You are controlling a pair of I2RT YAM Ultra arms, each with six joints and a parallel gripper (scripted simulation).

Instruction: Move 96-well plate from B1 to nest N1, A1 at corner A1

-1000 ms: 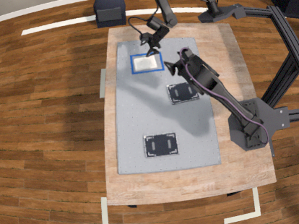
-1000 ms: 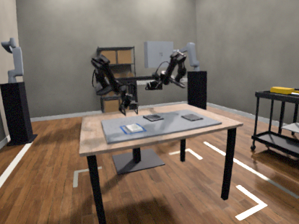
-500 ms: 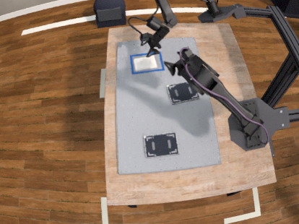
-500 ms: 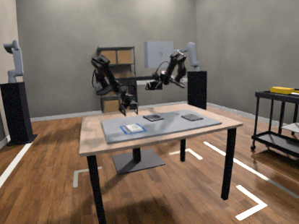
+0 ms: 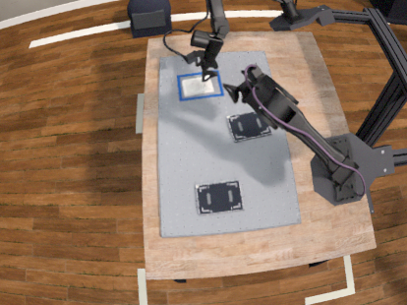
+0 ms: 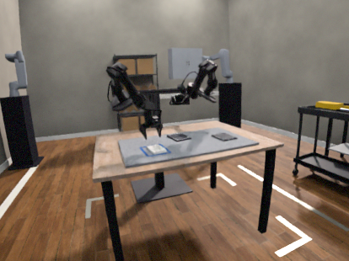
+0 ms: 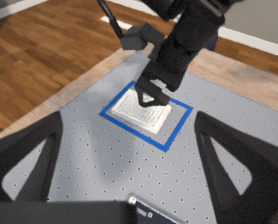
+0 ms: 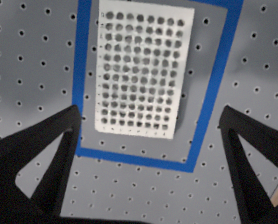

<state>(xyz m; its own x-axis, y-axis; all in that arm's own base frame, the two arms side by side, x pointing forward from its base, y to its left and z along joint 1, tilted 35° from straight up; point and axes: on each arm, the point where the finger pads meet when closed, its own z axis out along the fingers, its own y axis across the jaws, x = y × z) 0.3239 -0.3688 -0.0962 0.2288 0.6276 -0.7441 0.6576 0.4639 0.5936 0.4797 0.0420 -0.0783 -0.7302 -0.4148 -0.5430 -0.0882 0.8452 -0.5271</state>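
Right now my right hand is 7 cm above the 96-well plate, 2 cm short of it and 1 cm to the right of it.
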